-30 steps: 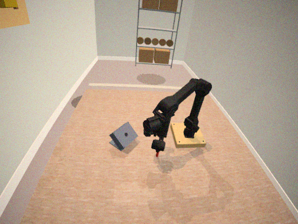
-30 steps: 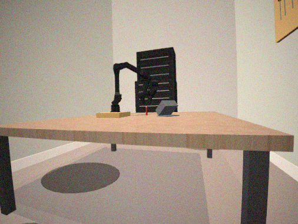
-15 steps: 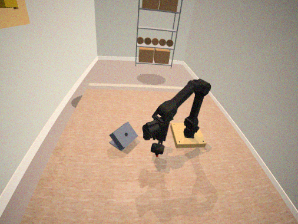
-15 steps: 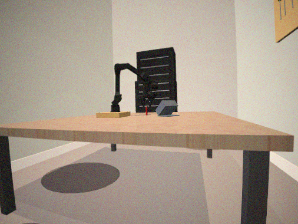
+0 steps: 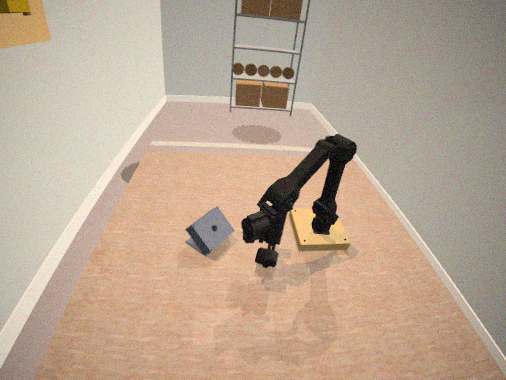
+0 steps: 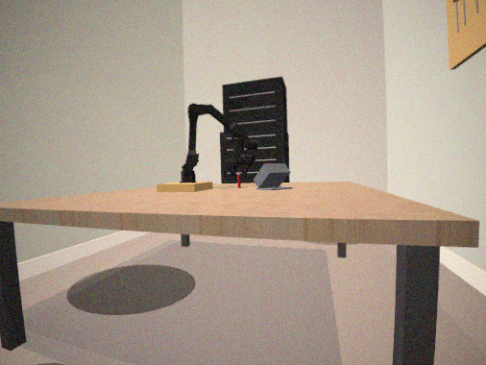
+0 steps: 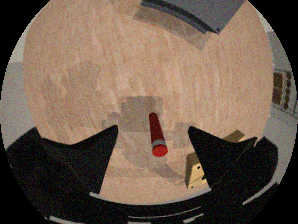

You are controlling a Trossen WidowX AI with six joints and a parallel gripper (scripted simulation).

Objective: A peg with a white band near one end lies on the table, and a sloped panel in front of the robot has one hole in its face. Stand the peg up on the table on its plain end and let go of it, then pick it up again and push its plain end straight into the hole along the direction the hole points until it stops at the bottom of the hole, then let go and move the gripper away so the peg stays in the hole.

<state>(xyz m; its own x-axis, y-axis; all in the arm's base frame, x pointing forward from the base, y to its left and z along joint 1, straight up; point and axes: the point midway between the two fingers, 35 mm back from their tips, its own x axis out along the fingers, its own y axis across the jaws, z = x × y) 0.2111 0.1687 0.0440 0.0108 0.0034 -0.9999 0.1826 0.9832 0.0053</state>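
The red peg is 1 cm above my gripper tip. From my gripper tip the other things lie so: grey sloped panel: 20 cm ahead, 8 cm to the right, 1 cm above.
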